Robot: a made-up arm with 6 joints. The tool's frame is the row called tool.
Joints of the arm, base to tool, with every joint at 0 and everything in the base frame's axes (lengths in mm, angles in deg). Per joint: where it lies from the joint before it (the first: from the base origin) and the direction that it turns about. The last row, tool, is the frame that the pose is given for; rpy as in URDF.
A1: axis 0 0 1 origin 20.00 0.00 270.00
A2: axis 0.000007 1 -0.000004 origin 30.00 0.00 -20.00
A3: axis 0.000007 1 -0.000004 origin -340.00 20.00 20.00
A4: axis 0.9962 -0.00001 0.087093 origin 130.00 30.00 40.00
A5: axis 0.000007 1 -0.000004 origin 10.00 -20.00 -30.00
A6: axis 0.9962 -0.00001 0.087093 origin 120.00 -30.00 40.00
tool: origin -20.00 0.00 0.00 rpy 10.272 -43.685 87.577
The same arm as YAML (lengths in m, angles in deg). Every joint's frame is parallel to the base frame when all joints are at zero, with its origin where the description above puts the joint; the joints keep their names.
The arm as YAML. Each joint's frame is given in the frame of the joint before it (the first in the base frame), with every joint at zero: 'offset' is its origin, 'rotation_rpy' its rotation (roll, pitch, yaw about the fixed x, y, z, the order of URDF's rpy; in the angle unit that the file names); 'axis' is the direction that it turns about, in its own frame. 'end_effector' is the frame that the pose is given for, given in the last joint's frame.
length_unit: m
angle_unit: deg
chain:
  - id: A1
    offset: [0.02, 0.0, 0.27]
    rotation_rpy: [0.0, 0.0, 0.0]
    axis: [0.0, 0.0, 1.0]
  - id: A2
    offset: [0.03, 0.0, -0.02]
    rotation_rpy: [0.0, 0.0, 0.0]
    axis: [0.0, 1.0, 0.0]
  - id: A3
    offset: [-0.34, 0.02, 0.02]
    rotation_rpy: [0.0, 0.0, 0.0]
    axis: [0.0, 1.0, 0.0]
  - id: A4
    offset: [0.13, 0.03, 0.04]
    rotation_rpy: [0.0, 0.0, 0.0]
    axis: [0.9962, 0.0, 0.0871]
  - id: A5
    offset: [0.01, -0.02, -0.03]
    rotation_rpy: [0.0, 0.0, 0.0]
    axis: [0.0, 1.0, 0.0]
  - id: A6
    offset: [0.12, -0.03, 0.04]
    rotation_rpy: [0.0, 0.0, 0.0]
    axis: [0.9962, 0.0, 0.0871]
end_effector:
  offset: [-0.02, 0.0, 0.0]
  rotation_rpy: [10.27, -43.69, 87.58]

